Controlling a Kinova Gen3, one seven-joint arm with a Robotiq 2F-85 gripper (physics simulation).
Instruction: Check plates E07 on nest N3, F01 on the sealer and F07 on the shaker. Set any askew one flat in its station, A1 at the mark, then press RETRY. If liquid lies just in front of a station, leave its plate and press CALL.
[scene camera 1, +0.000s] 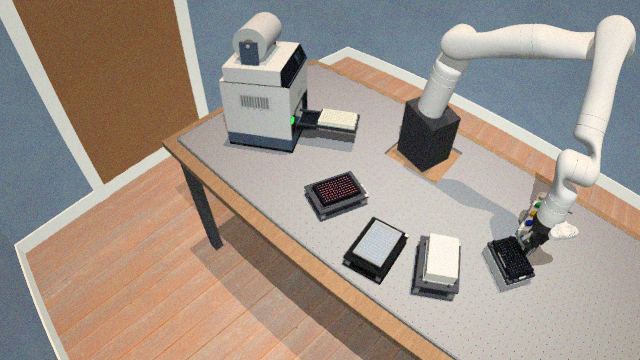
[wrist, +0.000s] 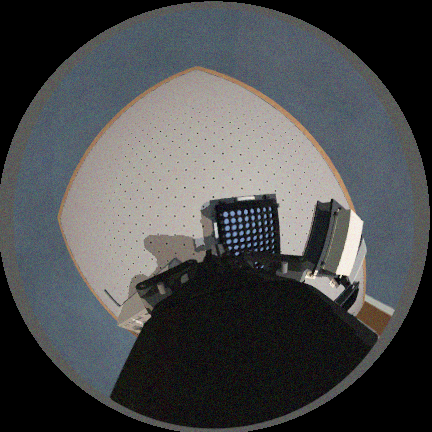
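Pixels of known places: gripper, fingertip midpoint: (scene camera 1: 526, 253) (wrist: 216, 251); arm's base, origin of the base link: (scene camera 1: 430, 108).
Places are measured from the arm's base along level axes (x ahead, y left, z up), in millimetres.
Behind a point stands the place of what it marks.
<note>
My gripper (scene camera 1: 529, 247) @(y 537, x 138, z -125 mm) is shut and empty. It is low at the far short end of a black well plate (scene camera 1: 511, 256) @(y 507, x 187, z -123 mm) (wrist: 247, 230) @(y 534, x 187, z -132 mm), which lies on a grey station (scene camera 1: 488, 259) @(y 458, x 206, z -177 mm) at the right of the table. Its wells look blue in the wrist view. A cream plate (scene camera 1: 338, 118) @(y -221, x 218, z -82 mm) sits on the sealer's (scene camera 1: 263, 105) @(y -346, x 438, z 1 mm) pulled-out tray. A black plate with red wells (scene camera 1: 336, 188) @(y -14, x 400, z -140 mm) lies on a dark nest. A pale-welled plate (scene camera 1: 378, 243) @(y 213, x 444, z -134 mm) lies on a black station, turned a little against it. The button box (scene camera 1: 531, 214) @(y 473, x -15, z -129 mm) stands just behind my gripper.
A white lidded plate (scene camera 1: 442, 258) @(y 372, x 367, z -98 mm) (wrist: 349, 241) @(y 386, x 347, z -98 mm) sits on a grey nest between the pale plate and the black one. A white irregular patch (scene camera 1: 564, 231) lies on the table to the right of the button box. The arm's black base (scene camera 1: 427, 131) @(y 51, x 70, z -34 mm) stands at the back.
</note>
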